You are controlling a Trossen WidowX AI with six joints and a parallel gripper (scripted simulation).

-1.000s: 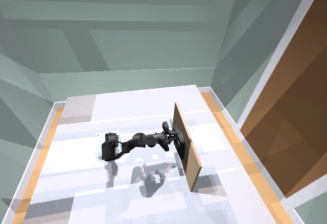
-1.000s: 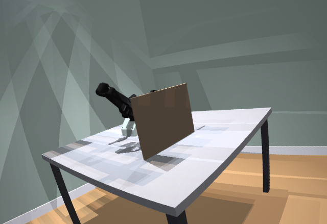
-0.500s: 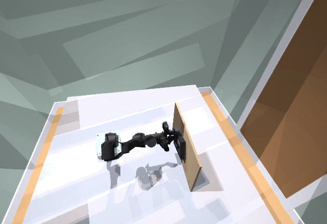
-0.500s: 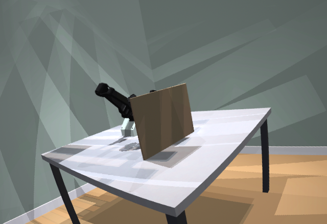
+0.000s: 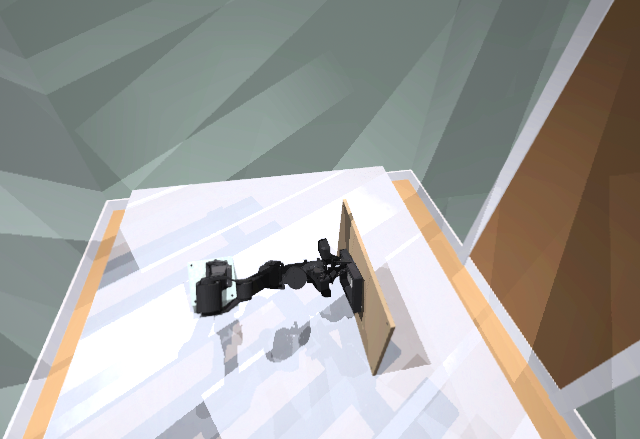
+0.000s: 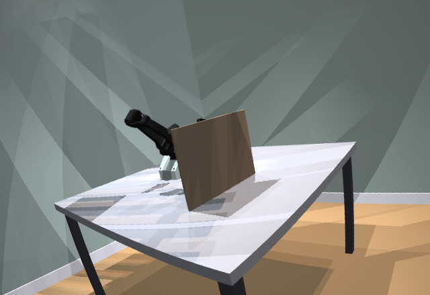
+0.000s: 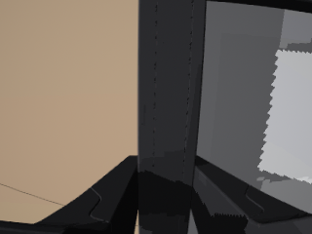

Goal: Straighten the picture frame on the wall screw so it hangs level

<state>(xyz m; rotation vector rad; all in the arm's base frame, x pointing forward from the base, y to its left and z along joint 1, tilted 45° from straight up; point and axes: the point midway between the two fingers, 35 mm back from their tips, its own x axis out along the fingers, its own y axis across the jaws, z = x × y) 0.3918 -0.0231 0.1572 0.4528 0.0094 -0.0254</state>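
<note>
Right now my gripper tip is 20 mm to the left of the dark picture frame and 50 mm above it. From my gripper tip the other things lie so: brown wall board 20 mm ahead, 30 mm to the right, 60 mm below.
</note>
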